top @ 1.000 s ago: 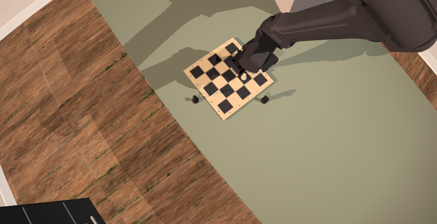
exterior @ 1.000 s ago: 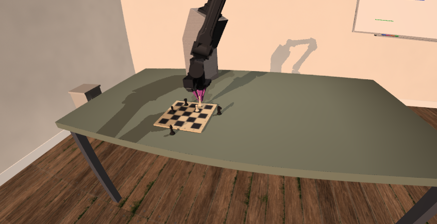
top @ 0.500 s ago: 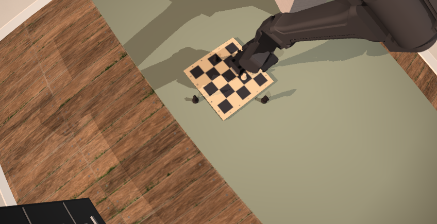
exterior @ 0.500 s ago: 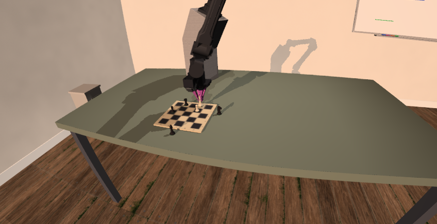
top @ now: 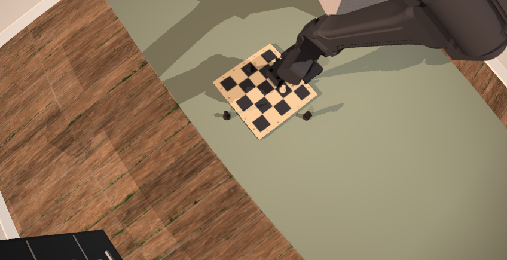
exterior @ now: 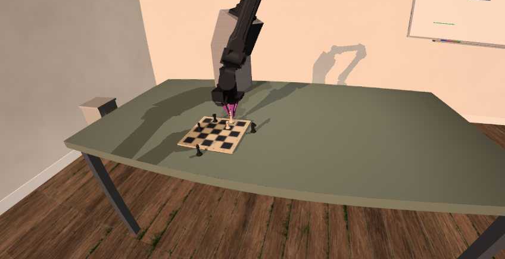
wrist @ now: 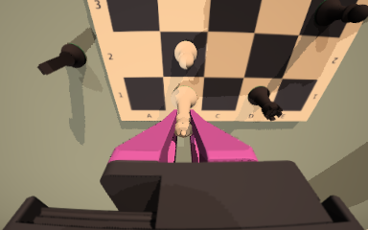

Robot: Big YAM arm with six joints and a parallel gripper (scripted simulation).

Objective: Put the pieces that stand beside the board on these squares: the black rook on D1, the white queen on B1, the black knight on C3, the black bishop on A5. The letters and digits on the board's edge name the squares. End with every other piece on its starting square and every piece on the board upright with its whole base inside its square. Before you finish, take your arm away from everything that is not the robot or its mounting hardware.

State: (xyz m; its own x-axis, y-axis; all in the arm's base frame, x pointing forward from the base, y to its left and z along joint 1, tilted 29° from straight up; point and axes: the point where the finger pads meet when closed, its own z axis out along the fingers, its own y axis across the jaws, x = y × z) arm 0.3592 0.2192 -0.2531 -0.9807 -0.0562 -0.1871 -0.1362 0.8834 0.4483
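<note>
The white queen is 1 cm ahead of my hand. The rest, counted from my hand: small white piece 5 cm ahead, 2 cm below; chessboard 9 cm ahead, 3 cm to the right, 4 cm below.
</note>
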